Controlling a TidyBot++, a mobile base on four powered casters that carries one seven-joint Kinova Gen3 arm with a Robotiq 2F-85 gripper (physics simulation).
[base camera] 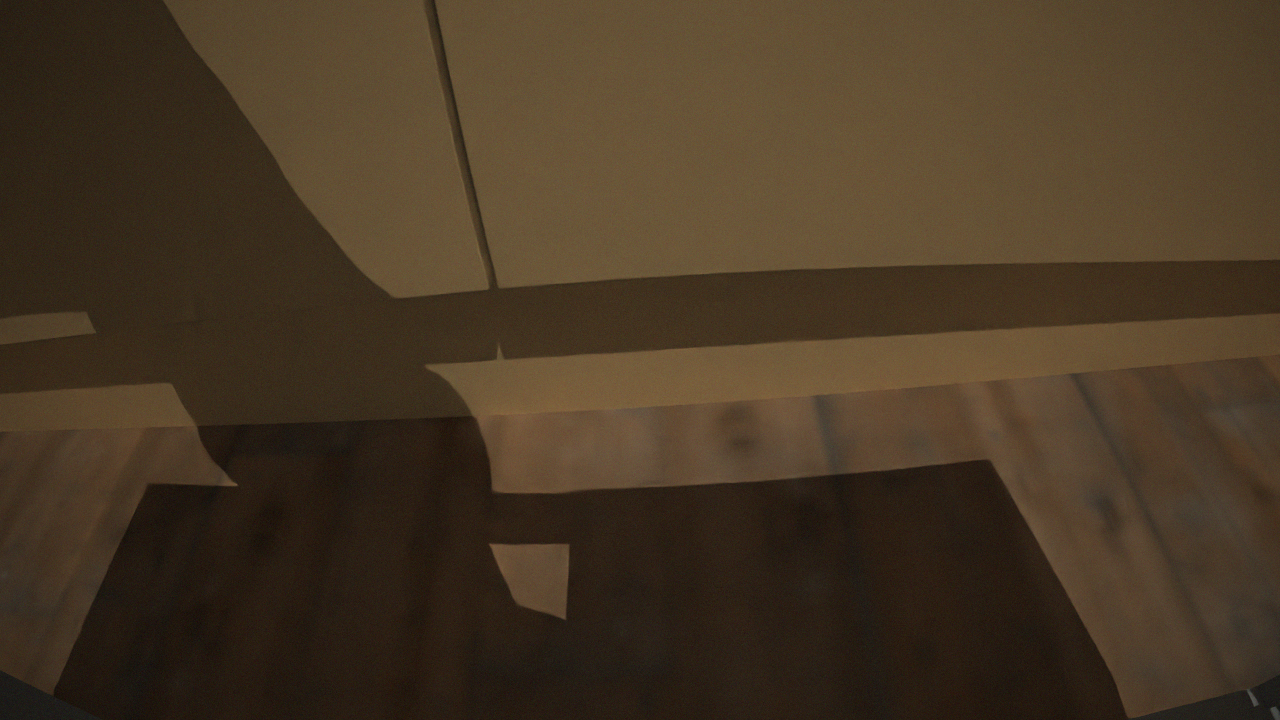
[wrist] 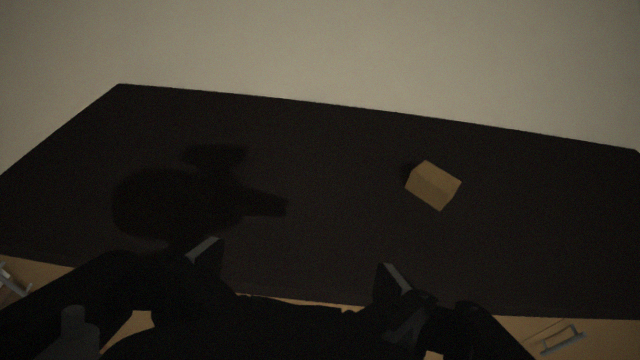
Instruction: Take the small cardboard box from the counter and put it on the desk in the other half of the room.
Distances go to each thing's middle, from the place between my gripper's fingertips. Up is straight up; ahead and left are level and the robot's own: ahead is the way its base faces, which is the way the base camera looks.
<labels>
Now: the small cardboard box (wrist: 436, 187) 37 cm ahead of my hand, 25 cm to the right of it and 24 cm below it.
</labels>
